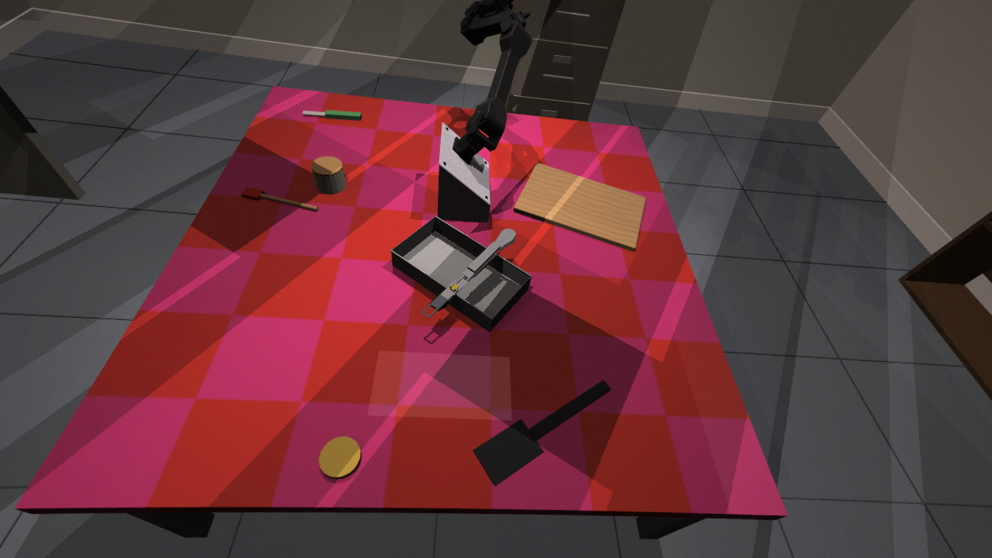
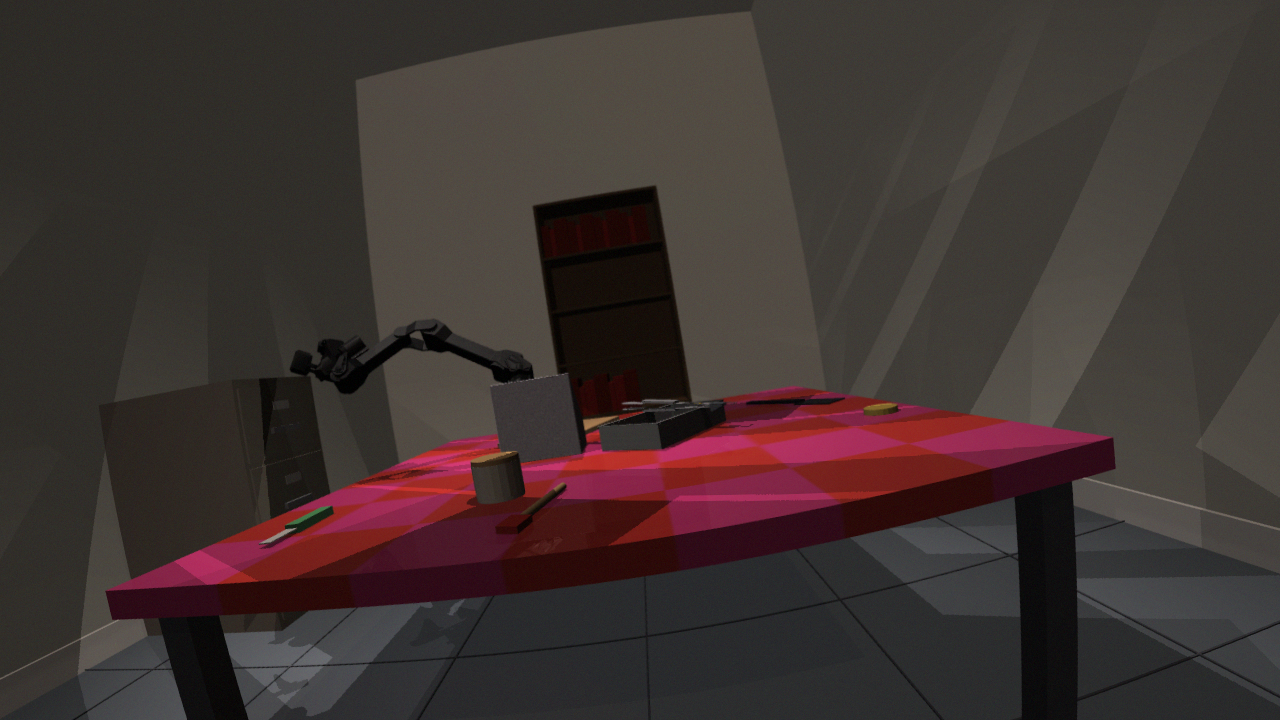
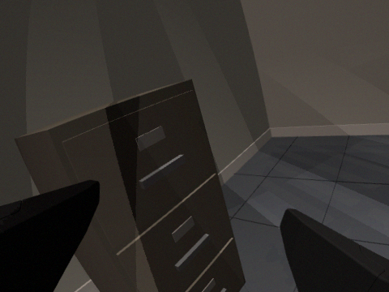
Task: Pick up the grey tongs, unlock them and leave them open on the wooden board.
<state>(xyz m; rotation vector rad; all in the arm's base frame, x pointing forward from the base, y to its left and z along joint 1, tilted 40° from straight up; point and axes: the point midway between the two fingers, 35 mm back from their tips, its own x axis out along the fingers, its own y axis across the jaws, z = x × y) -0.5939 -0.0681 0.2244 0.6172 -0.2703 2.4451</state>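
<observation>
Now: the yellow lock 105 cm ahead of my gripper tip, 8 cm to the right of it and 23 cm below it. Also, from my gripper tip: wooden board (63 cm ahead, 25 cm to the left, 29 cm below); then green-handled tool (37 cm ahead, 58 cm to the right, 29 cm below); then cork-topped cylinder (70 cm ahead, 47 cm to the right, 26 cm below).
</observation>
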